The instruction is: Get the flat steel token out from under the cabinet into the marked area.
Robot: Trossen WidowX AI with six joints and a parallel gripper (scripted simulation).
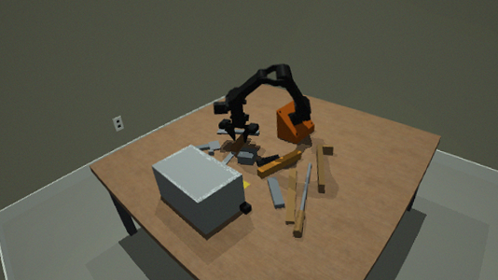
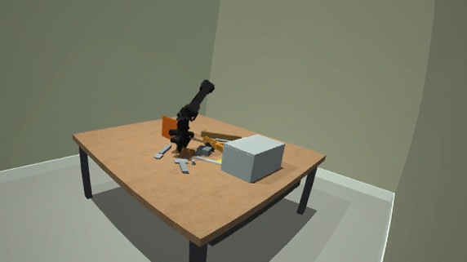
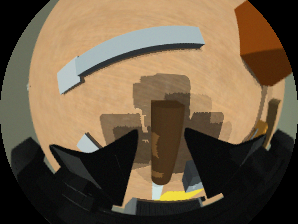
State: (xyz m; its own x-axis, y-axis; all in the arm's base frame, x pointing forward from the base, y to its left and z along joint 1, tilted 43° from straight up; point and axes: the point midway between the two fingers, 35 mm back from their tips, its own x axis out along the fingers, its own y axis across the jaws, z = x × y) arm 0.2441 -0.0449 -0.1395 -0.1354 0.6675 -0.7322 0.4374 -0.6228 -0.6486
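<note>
Right now my gripper tip is 6 cm short of the grey block and 12 cm to the right of it. From my gripper tip the other things lie so: wooden stick (9 cm ahead, 43 cm to the left, 1 cm below); orange bar (1 cm behind, 26 cm to the left); grey t-piece (14 cm ahead, 9 cm to the right, 1 cm below).
</note>
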